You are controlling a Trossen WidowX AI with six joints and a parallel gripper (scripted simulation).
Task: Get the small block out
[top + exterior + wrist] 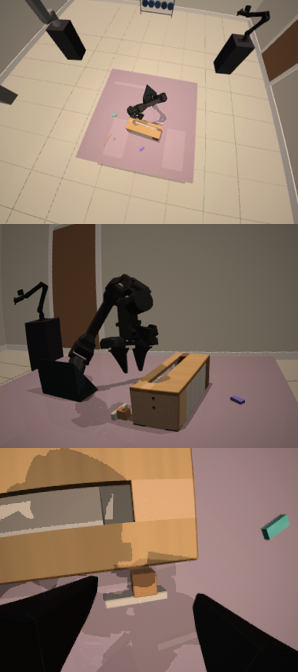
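The brown block is 14 cm below my gripper tip, 4 cm behind it and 1 cm to the right of it. From my gripper tip the other things lie so: wooden box (13 cm to the left, 9 cm below, 7 cm ahead); then purple piece (33 cm ahead, 15 cm below, 12 cm to the left); then teal piece (28 cm to the right, 15 cm below, 4 cm behind).
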